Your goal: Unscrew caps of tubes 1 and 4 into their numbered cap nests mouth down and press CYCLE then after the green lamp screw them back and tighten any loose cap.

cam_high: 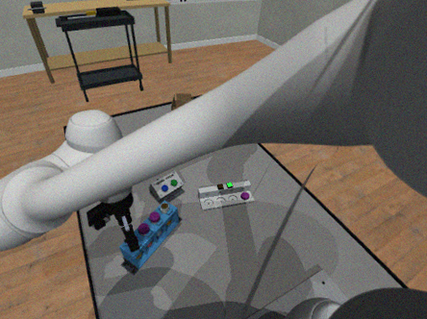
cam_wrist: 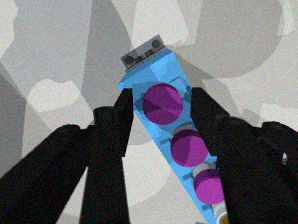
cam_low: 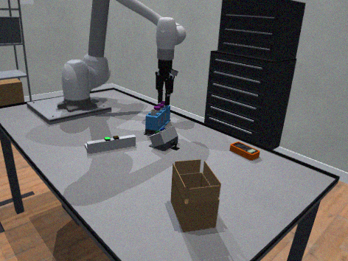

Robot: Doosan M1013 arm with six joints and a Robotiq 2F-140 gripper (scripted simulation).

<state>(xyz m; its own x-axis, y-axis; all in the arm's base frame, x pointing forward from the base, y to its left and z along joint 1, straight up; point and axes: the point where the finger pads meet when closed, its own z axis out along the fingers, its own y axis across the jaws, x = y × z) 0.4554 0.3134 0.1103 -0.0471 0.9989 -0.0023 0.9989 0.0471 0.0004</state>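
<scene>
The purple cap lies 30 mm below my hand. From my hand the other things lie so: grey key housing (230 mm ahead, 190 mm to the right, 90 mm below); then green ready key (220 mm ahead, 210 mm to the right, 70 mm below); then blue cycle key (210 mm ahead, 170 mm to the right, 70 mm below).
</scene>
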